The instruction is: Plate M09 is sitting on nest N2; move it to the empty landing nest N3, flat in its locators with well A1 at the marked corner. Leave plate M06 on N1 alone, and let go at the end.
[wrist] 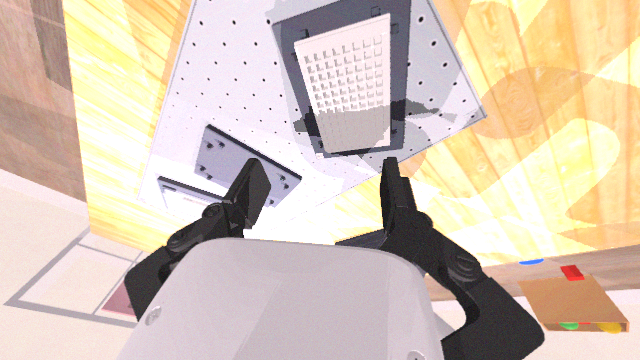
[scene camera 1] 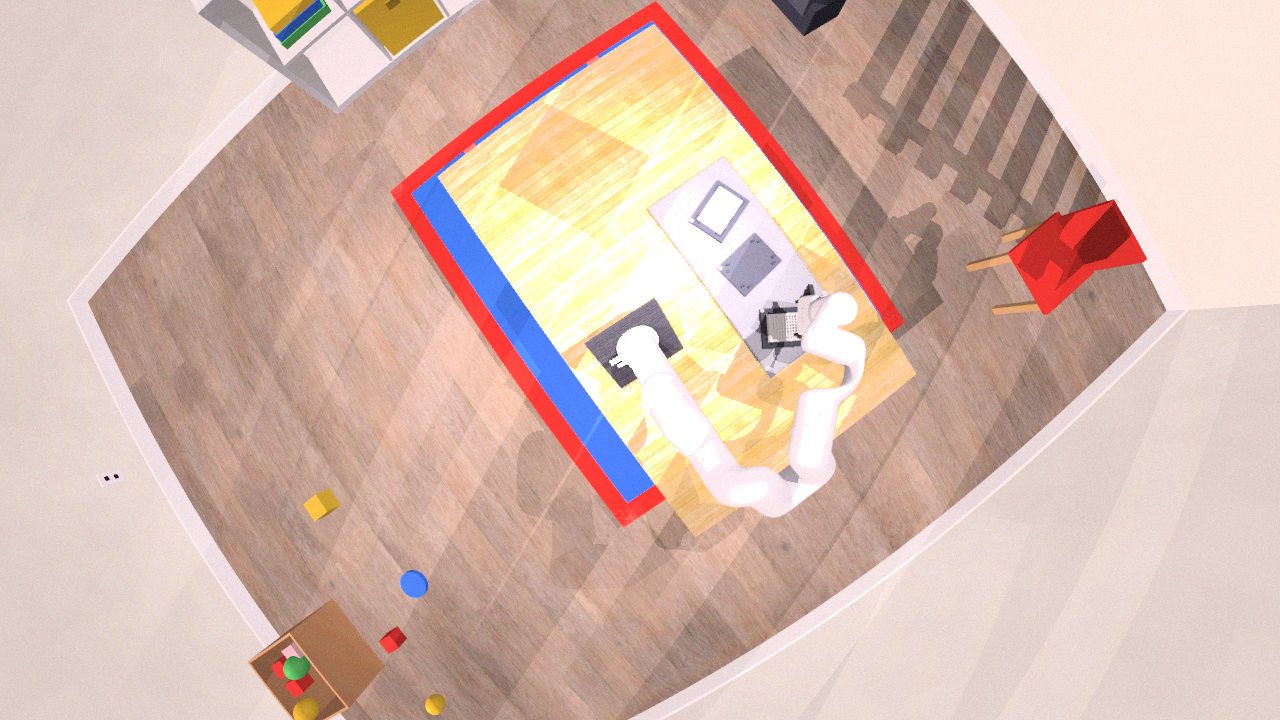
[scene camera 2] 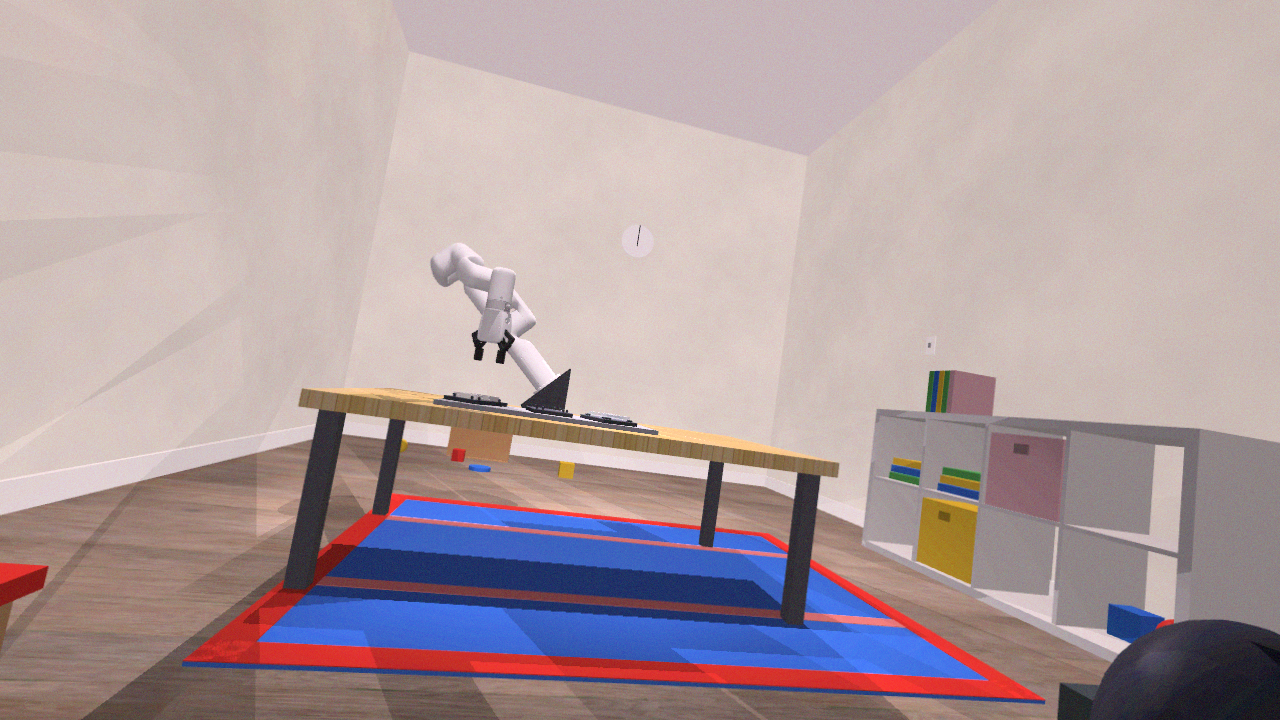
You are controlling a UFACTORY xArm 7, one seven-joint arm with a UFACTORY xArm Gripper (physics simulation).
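Observation:
A white well plate (scene camera 1: 781, 326) (wrist: 350, 85) lies in a dark nest (scene camera 1: 766, 331) (wrist: 400, 100) at one end of the grey perforated board. In the wrist view it looks flat in the nest; a small pale mark (wrist: 320, 156) shows at the nest's corner. The middle nest (scene camera 1: 750, 264) (wrist: 225, 155) is empty, with small locators standing up. Another white plate (scene camera 1: 719, 210) (scene camera 2: 608, 417) sits in the nest at the board's other end. Plate and nest labels are not readable. My gripper (scene camera 2: 489, 357) (wrist: 320, 172) is open and empty, above the first plate's end of the board, clearly apart from it.
The grey board (scene camera 1: 671, 210) lies on the wooden table (scene camera 1: 572, 116). The arm's base stands on a dark pad (scene camera 1: 662, 317) beside the board. A dark upright wedge (scene camera 2: 550, 394) shows near the middle nest in scene camera 2.

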